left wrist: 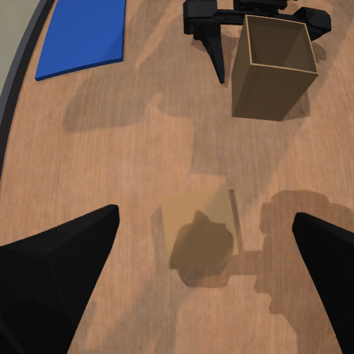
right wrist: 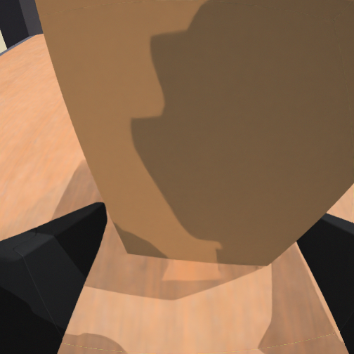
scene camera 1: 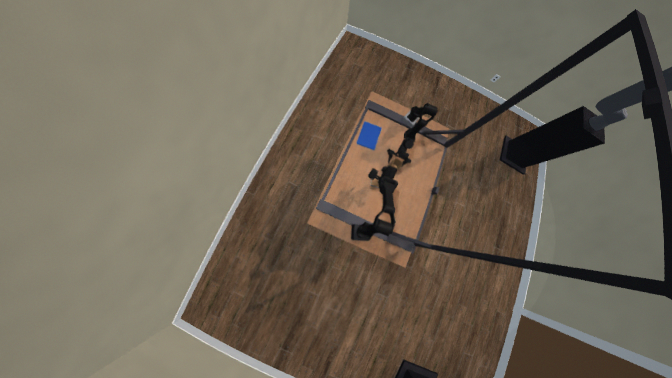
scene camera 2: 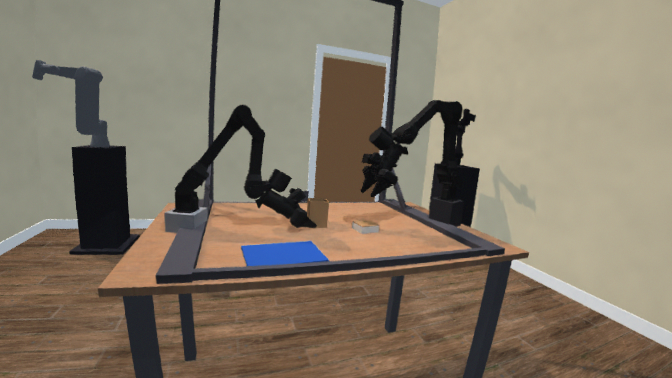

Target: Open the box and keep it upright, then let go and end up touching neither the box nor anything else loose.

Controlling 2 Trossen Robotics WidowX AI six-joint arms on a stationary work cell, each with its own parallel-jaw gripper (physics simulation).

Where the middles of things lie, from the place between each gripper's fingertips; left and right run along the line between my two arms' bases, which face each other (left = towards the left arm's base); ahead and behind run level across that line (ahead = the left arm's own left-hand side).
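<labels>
I find the brown box (right wrist: 214,138) 40 mm above my right hand and 10 mm to the left of it. The flat blue mat (scene camera 2: 293,252) lies 270 mm ahead of that same right hand and 140 mm to the right of it.
As for the brown box and my left hand, the hand is 9 cm above the box, 16 cm to the left of it and 7 cm past it. The flat blue mat is 13 cm below my left hand, and it lies 20 cm ahead of that hand and 31 cm to the right of it.
</labels>
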